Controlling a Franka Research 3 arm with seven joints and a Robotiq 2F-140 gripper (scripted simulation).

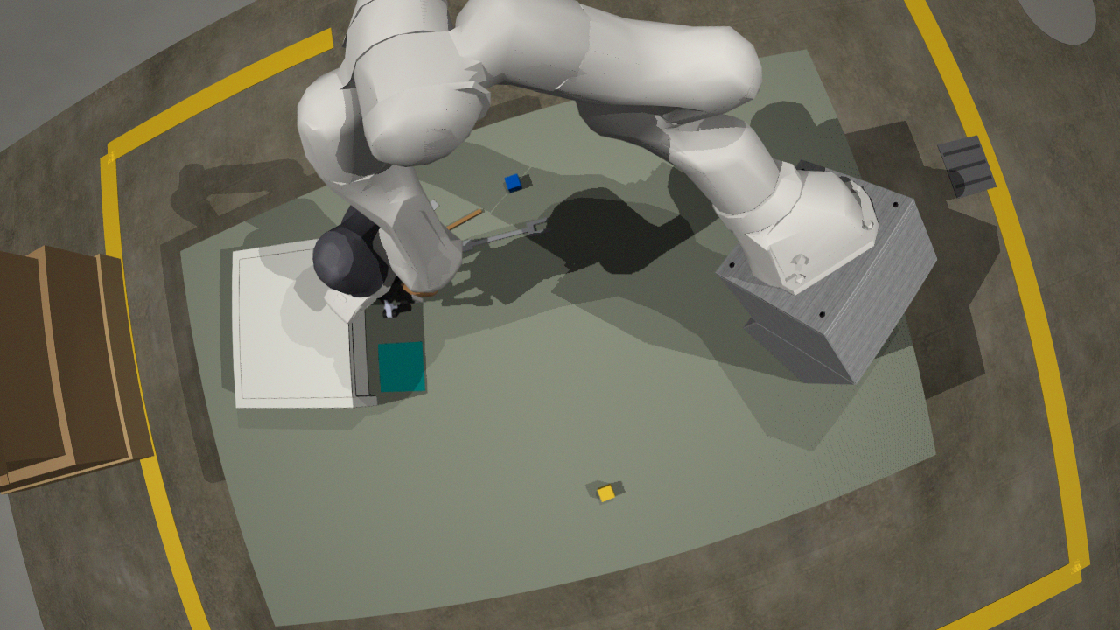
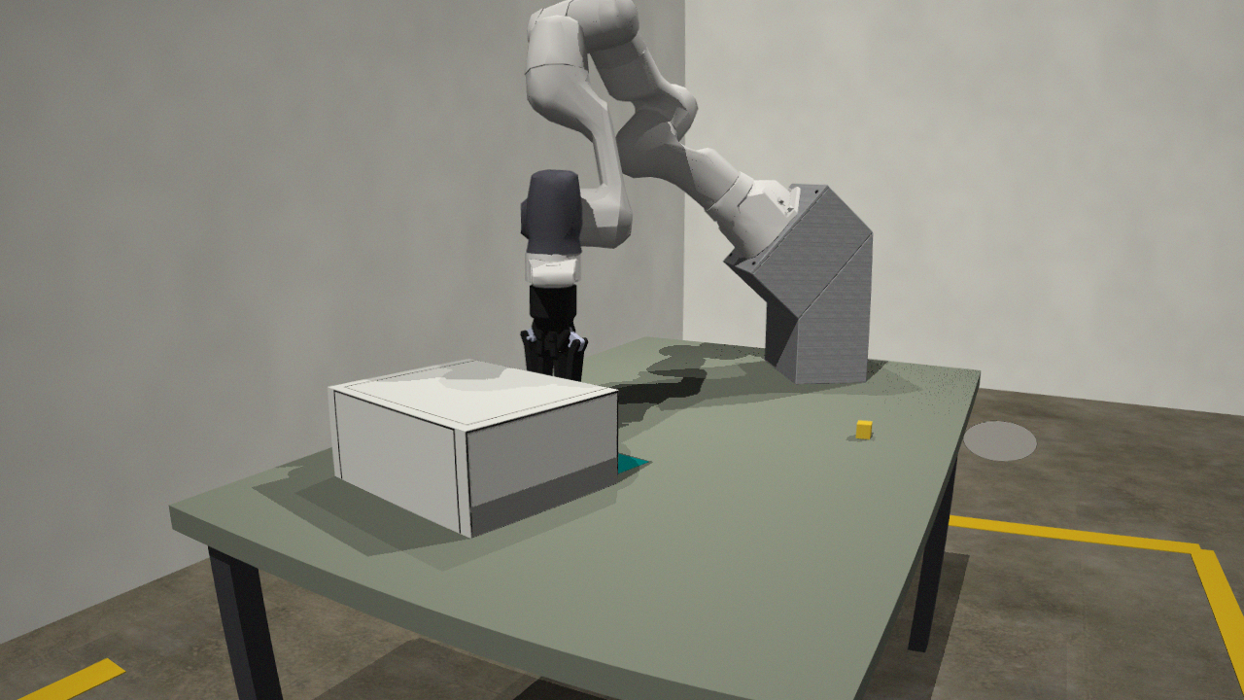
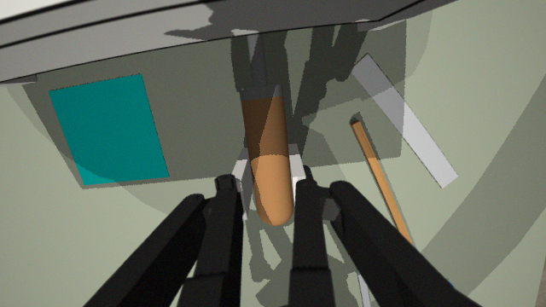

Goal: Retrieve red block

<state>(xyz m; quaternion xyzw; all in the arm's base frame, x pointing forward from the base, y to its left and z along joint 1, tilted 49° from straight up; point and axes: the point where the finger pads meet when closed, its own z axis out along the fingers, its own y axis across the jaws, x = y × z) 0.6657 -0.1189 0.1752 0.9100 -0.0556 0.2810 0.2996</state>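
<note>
The teal square lies 130 mm to the left of my hand, 80 mm ahead of it and 40 mm below it. Round my hand: grey hook tool 140 mm ahead, 20 mm below, 10 mm to the right; then grey strip 120 mm to the right, 40 mm below, 20 mm behind; then wooden stick 90 mm to the right, 80 mm behind, 30 mm below.
</note>
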